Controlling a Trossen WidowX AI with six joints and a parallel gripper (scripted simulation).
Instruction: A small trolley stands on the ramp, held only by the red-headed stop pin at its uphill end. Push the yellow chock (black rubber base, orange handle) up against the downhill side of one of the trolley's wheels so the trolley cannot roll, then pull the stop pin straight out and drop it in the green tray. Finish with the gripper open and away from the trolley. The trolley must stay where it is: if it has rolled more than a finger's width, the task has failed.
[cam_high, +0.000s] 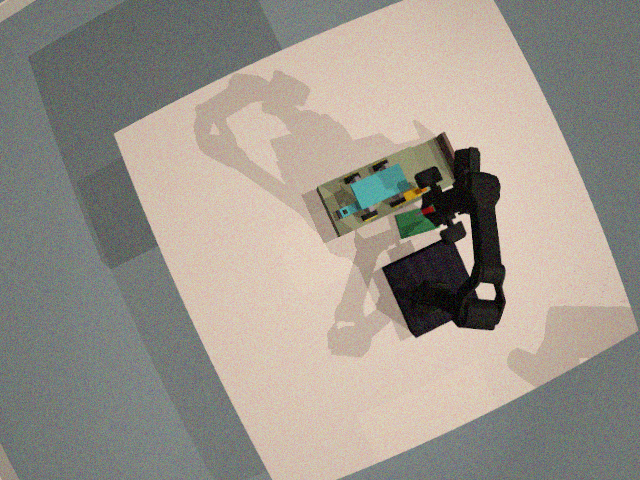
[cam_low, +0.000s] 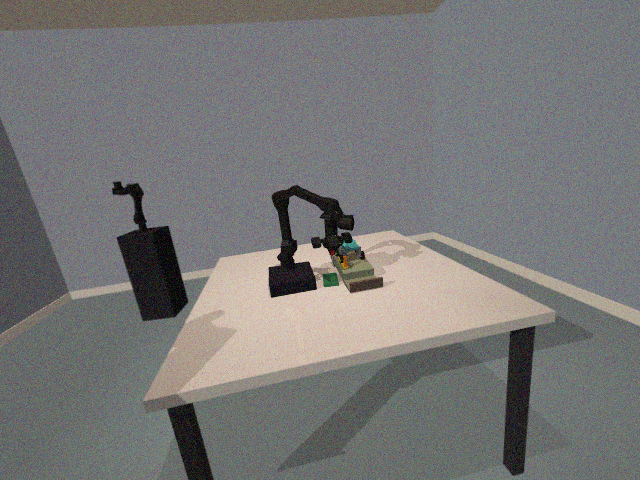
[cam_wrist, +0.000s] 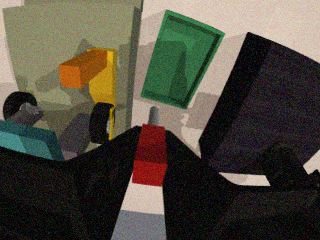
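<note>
Now: gripper tip right at the red-headed stop pin. Also, from my gripper tip: green tray 14 cm below, 2 cm behind, 1 cm to the right; ramp 9 cm to the left, 9 cm below, 9 cm ahead; teal trolley 10 cm to the left, 9 cm ahead, 2 cm below.
</note>
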